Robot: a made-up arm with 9 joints. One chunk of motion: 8 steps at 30 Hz.
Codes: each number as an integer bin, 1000 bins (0 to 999) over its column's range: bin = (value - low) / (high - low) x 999, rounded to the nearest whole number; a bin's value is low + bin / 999 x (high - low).
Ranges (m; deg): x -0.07..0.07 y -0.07..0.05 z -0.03..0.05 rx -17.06..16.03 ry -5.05..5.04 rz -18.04..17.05
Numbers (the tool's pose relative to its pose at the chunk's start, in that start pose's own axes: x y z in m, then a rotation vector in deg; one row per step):
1: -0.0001 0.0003 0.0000 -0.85 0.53 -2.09
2: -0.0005 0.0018 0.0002 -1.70 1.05 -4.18
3: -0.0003 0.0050 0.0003 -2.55 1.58 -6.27
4: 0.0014 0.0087 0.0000 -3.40 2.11 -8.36
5: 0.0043 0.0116 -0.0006 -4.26 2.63 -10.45
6: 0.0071 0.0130 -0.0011 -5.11 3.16 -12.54
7: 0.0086 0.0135 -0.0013 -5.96 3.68 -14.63
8: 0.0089 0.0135 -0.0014 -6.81 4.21 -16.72
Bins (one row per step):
1: 499 585 375 489 552 454
2: 496 598 377 464 604 395
3: 497 624 378 438 656 335
4: 509 655 375 412 709 276
5: 530 679 367 386 760 216
6: 550 691 361 361 813 157
7: 561 695 358 335 864 97
8: 563 695 357 309 917 38

